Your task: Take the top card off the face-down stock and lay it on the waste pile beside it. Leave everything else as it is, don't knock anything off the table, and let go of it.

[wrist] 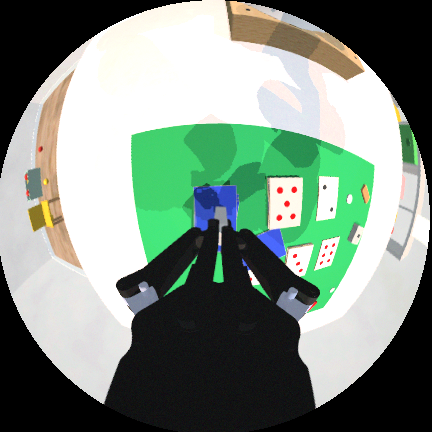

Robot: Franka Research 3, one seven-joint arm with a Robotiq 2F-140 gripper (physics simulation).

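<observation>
The face-down blue stock (228, 196) lies on the green mat, with its lower part hidden behind my fingers. My gripper (220, 214) is shut, its grey fingertips together over the stock in the view; I see no card held between them. A face-up pile (286, 202) with five red dots on its top card lies to the right of the stock. A blue face-down card (272, 244) lies turned at an angle to the lower right of the stock, partly behind my right finger.
The green mat (160, 170) lies on a white table (100, 150). To the right are a black-dotted card (327, 198), two red-dotted cards (299, 260) (326, 253), a white disc (349, 199), an orange block (365, 193) and a die (355, 234). A wooden block (290, 42) is at the far edge.
</observation>
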